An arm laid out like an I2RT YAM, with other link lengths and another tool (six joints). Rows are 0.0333 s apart.
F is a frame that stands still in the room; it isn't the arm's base.
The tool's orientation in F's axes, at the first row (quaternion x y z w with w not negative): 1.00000 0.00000 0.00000 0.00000
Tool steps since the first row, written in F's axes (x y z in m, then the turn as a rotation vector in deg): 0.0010 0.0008 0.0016 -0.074 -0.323 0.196; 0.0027 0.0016 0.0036 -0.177 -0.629 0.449; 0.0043 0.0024 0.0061 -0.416 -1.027 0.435; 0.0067 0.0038 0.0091 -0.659 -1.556 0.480; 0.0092 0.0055 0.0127 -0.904 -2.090 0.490; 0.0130 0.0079 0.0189 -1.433 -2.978 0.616; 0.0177 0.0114 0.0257 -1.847 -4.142 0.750; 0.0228 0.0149 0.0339 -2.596 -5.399 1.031; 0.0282 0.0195 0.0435 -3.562 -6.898 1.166; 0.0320 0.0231 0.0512 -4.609 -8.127 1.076; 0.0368 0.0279 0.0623 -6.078 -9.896 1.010; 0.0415 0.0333 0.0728 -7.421 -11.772 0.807
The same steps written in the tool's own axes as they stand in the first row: 0.0010 -0.0008 -0.0016 -0.074 0.323 -0.196; 0.0027 -0.0016 -0.0036 -0.177 0.629 -0.449; 0.0043 -0.0024 -0.0061 -0.416 1.027 -0.435; 0.0067 -0.0038 -0.0091 -0.659 1.556 -0.480; 0.0092 -0.0055 -0.0127 -0.904 2.090 -0.490; 0.0130 -0.0079 -0.0189 -1.433 2.978 -0.616; 0.0177 -0.0114 -0.0257 -1.847 4.142 -0.750; 0.0228 -0.0149 -0.0339 -2.596 5.399 -1.031; 0.0282 -0.0195 -0.0435 -3.562 6.898 -1.166; 0.0320 -0.0231 -0.0512 -4.609 8.127 -1.076; 0.0368 -0.0279 -0.0623 -6.078 9.896 -1.010; 0.0415 -0.0333 -0.0728 -7.421 11.772 -0.807
